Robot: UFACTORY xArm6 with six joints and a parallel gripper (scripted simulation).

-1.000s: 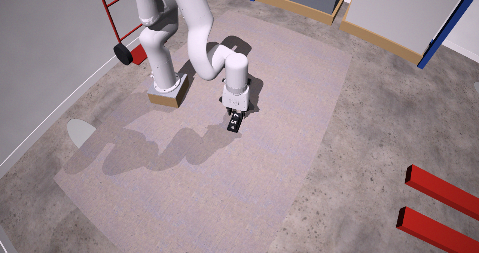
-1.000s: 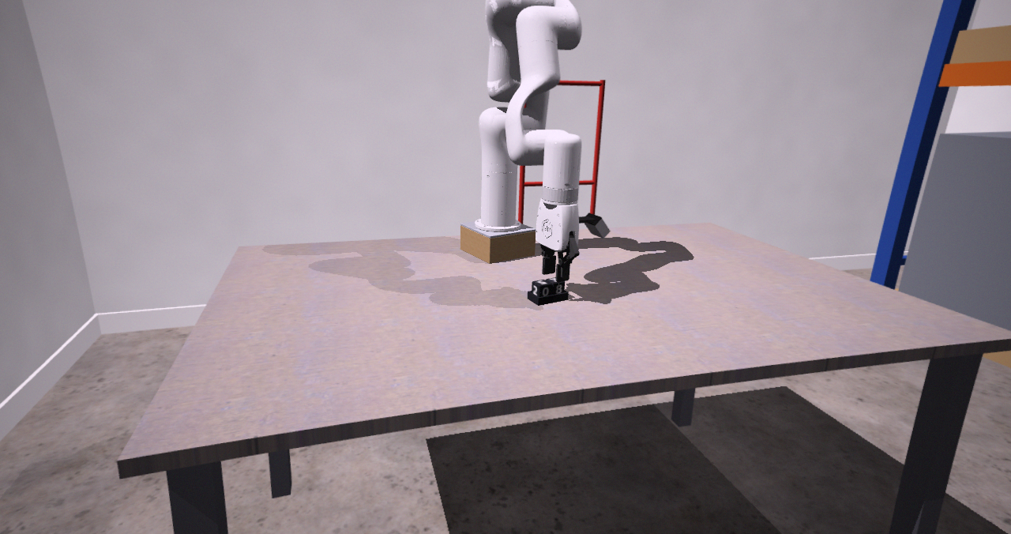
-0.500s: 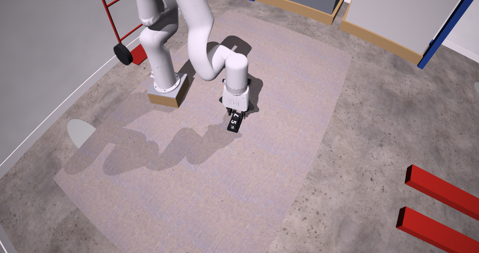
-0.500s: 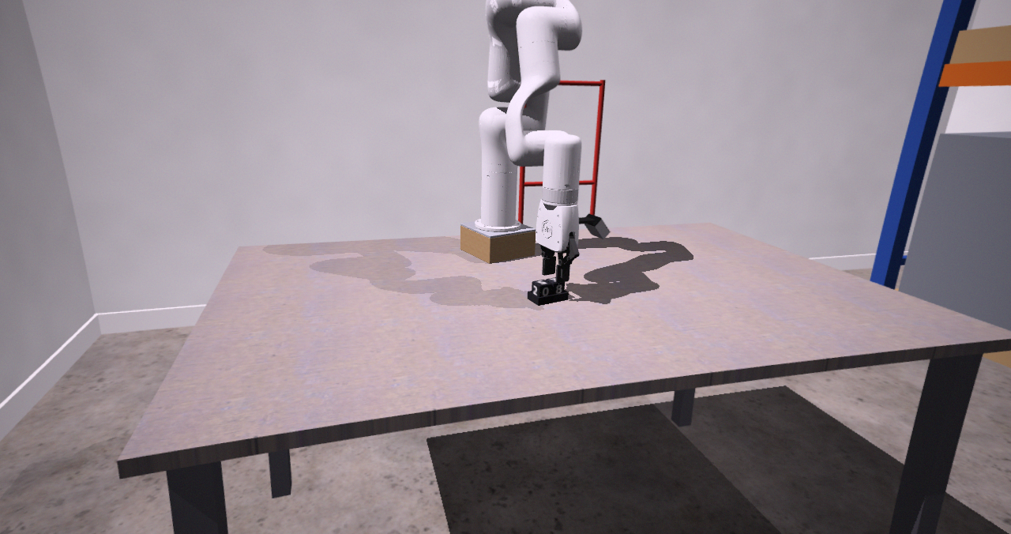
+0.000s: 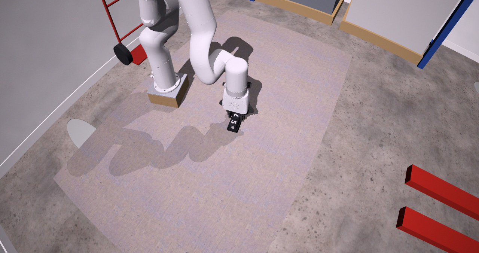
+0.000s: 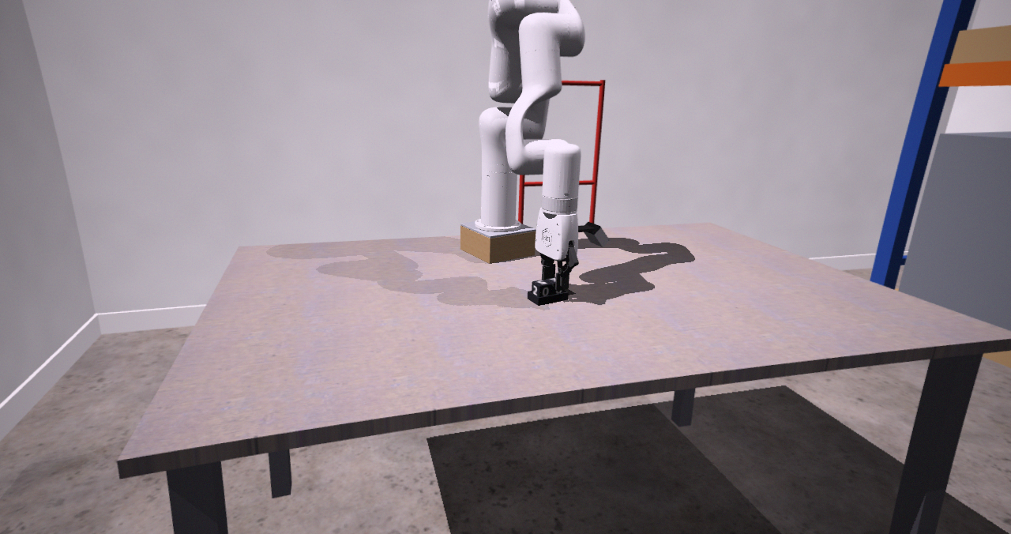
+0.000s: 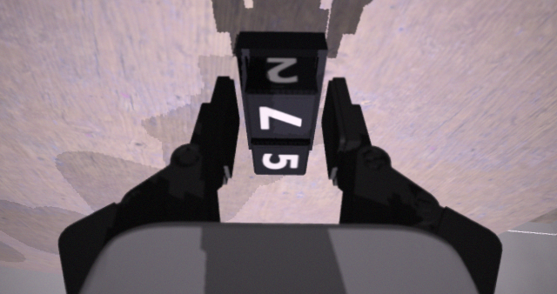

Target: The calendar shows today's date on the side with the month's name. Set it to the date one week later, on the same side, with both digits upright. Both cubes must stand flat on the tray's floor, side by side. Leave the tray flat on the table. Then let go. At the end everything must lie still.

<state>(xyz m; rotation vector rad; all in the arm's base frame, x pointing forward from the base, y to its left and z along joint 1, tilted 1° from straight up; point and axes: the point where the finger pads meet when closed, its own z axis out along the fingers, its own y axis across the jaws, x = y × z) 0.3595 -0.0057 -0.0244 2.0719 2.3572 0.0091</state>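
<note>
Now: the black tray 20 mm to the right of my hand and 40 mm below it.
</note>
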